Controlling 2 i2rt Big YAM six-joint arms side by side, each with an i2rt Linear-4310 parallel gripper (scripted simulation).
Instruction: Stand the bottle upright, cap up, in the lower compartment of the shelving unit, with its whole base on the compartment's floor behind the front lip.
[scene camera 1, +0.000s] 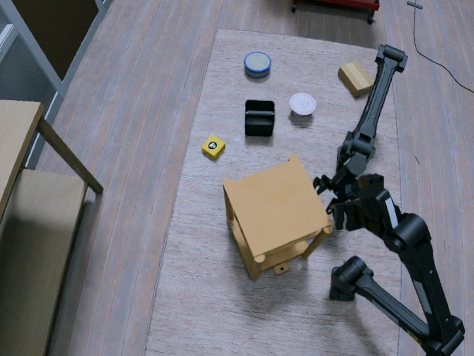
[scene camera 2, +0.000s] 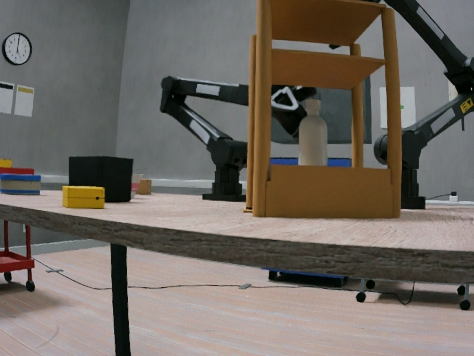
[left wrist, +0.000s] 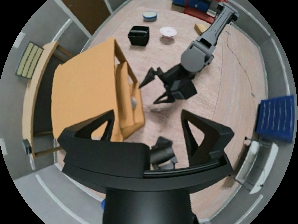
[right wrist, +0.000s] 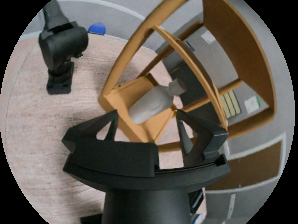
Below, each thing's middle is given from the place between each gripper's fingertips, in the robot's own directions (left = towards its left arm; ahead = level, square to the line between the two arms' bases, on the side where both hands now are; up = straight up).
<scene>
My right gripper is now 9 cm short of the white bottle (scene camera 2: 313, 129), 5 cm to the right of it and 3 cm above it. Round my right hand: shelving unit (scene camera 2: 283, 191) (14 cm ahead, 7 cm to the left, 1 cm below); then black bin (scene camera 2: 114, 174) (23 cm ahead, 40 cm to the right, 15 cm below).
Right now my left hand is 13 cm short of the white bottle, 2 cm to the left of it and 25 cm above it. From my left hand the other things lie so: shelving unit (19 cm ahead, 1 cm to the left, 22 cm below); black bin (27 cm ahead, 47 cm to the right, 36 cm below).
</scene>
